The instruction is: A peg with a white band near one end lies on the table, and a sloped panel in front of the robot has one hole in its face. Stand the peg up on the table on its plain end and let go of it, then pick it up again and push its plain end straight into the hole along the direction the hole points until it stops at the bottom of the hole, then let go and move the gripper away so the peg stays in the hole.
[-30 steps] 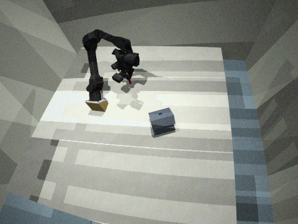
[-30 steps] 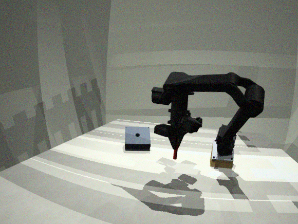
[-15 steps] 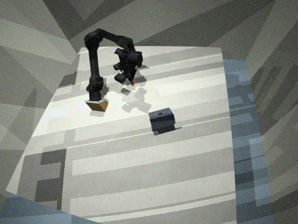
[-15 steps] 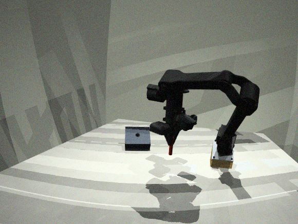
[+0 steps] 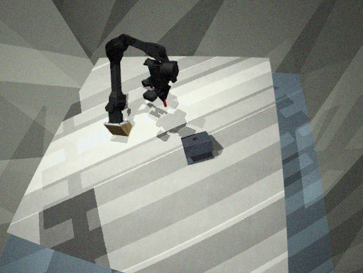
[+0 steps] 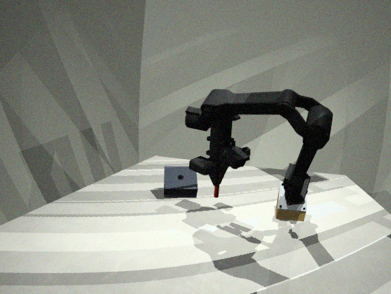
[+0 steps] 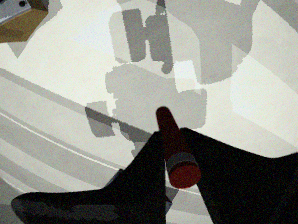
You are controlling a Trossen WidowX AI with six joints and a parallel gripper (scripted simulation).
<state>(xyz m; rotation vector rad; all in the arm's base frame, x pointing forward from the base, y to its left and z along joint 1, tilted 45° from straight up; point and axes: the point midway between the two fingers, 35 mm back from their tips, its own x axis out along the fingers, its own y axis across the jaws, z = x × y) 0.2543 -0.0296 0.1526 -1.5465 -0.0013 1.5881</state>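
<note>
Right now the sloped panel is 16 cm ahead of my gripper tip, 21 cm to the right of it and 8 cm below it. The rest, counted from my gripper tip: red peg: 2 cm above.
</note>
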